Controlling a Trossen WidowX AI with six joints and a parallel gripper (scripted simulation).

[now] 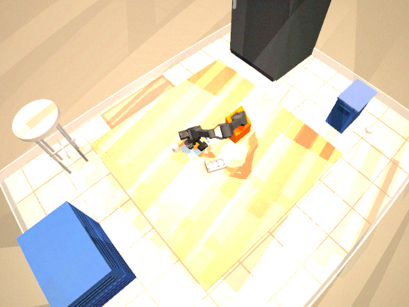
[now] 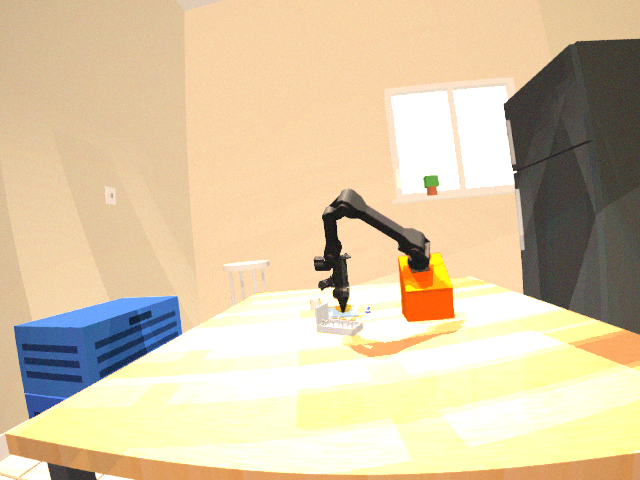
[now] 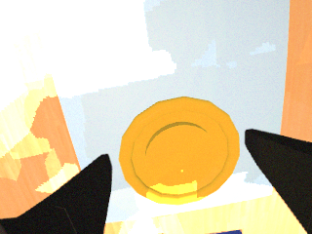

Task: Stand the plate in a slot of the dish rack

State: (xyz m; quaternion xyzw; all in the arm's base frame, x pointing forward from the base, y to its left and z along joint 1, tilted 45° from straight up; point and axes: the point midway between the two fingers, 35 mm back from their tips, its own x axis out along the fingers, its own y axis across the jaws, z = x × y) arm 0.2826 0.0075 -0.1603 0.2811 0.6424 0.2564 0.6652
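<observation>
My gripper tip is now right at the yellow plate. Also, from my gripper tip: small white cup: 12 cm ahead, 8 cm to the right, 1 cm above; then blue spoon: 10 cm behind, 1 cm to the left, 1 cm below; then grey dish rack: 20 cm to the left, 1 cm ahead, 1 cm above.
</observation>
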